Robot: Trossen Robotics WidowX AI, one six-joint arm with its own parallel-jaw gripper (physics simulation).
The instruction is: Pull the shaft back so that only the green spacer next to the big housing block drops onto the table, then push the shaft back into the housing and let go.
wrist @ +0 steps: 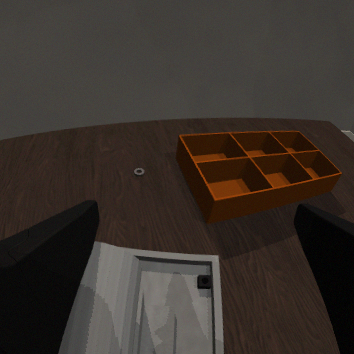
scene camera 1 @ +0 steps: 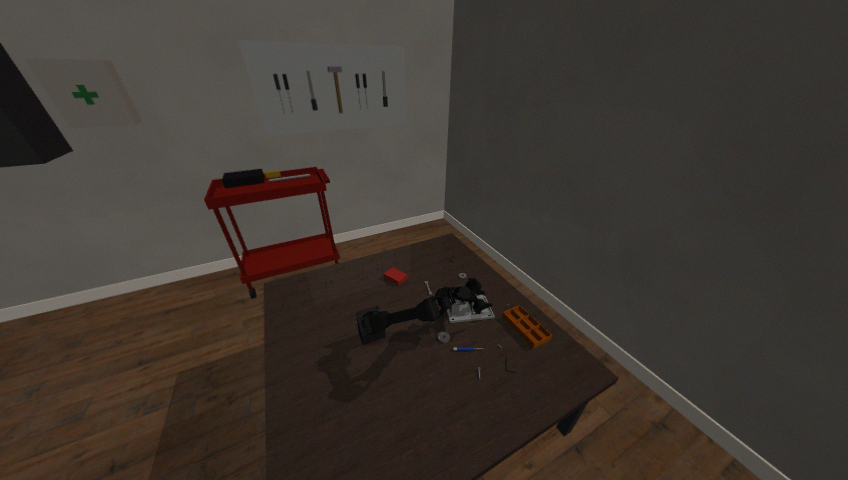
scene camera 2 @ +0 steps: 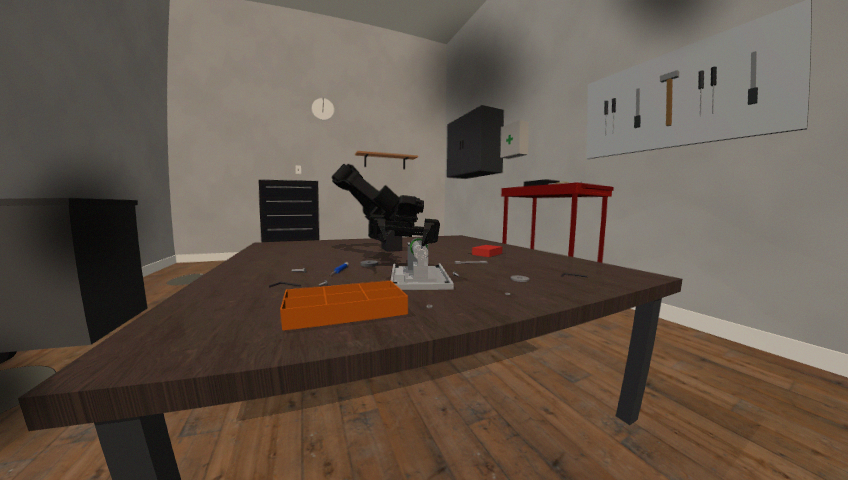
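Labels:
Looking at an orange compartment tray, I see that (scene camera 2: 317, 306) and (wrist: 275, 131) are the same spot. On a grey shaft fixture, too, (scene camera 2: 415, 246) and (wrist: 125, 293) are the same spot.

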